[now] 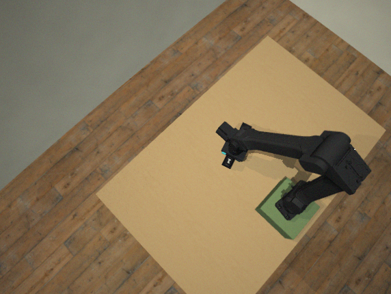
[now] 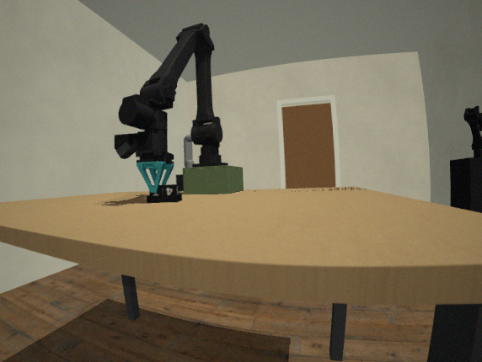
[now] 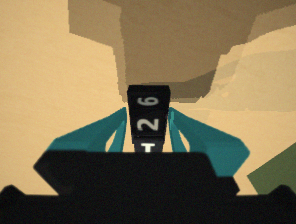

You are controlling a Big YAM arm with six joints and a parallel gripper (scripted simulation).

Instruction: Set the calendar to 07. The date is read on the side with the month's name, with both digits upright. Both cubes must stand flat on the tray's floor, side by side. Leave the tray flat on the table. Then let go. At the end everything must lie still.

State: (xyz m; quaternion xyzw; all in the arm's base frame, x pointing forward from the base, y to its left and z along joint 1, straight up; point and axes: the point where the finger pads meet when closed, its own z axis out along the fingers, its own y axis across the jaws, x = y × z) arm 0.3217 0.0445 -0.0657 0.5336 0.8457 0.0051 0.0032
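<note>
The digit cube lies 1 cm below my hand. Also, from my hand: black calendar tray (2 cm to the left, 2 cm below, 1 cm behind).
</note>
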